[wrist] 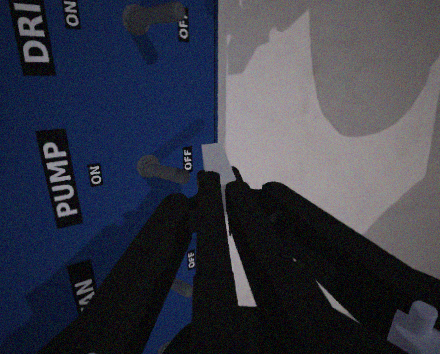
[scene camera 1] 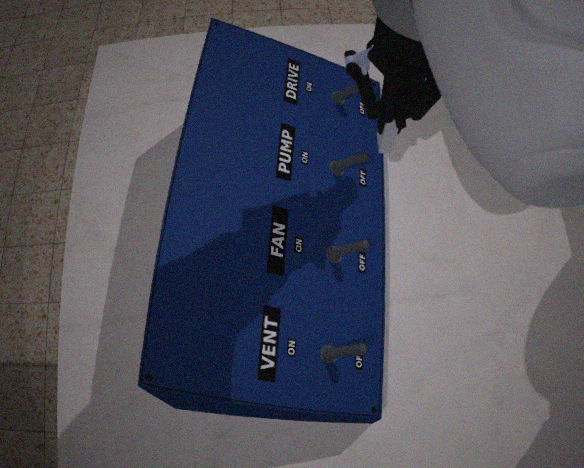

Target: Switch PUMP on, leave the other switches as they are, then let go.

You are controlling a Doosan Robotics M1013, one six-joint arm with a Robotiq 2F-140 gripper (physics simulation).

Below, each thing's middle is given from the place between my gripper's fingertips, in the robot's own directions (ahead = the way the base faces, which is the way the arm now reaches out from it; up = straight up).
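The blue switch panel (scene camera 1: 247, 298) is 50 mm below my hand, and it sits 130 mm ahead of that hand and 60 mm to the left of it.
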